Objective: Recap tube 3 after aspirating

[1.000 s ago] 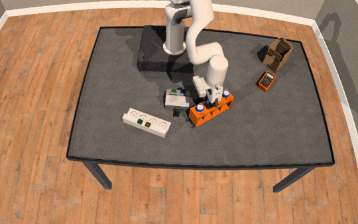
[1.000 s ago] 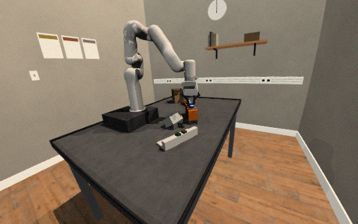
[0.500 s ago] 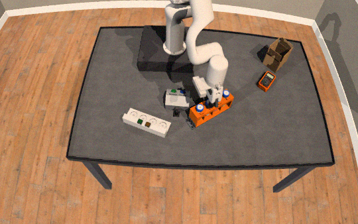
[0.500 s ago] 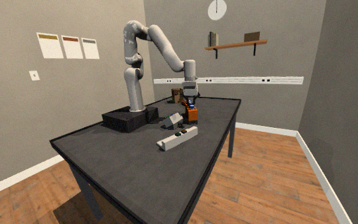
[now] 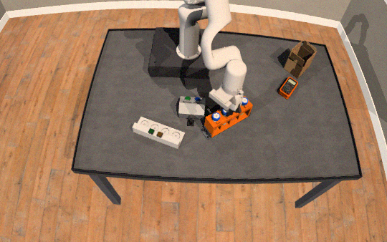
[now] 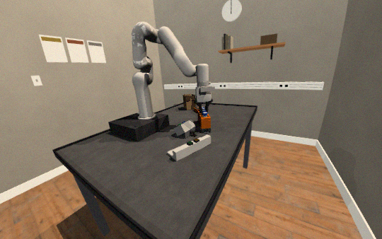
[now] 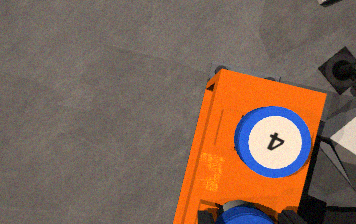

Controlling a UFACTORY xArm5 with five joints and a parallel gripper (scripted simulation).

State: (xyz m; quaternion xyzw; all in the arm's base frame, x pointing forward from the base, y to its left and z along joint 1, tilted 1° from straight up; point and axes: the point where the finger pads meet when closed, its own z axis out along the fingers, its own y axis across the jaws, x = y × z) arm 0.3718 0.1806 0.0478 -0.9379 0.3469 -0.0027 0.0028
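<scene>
Right now the cap 3 is 10 mm below my hand. Round my hand: cap 2: 30 mm behind, 40 mm to the left, 20 mm below; cap 4: 30 mm ahead, 40 mm to the right, 20 mm below; cap 1: 60 mm behind, 80 mm to the left, 20 mm below.
</scene>
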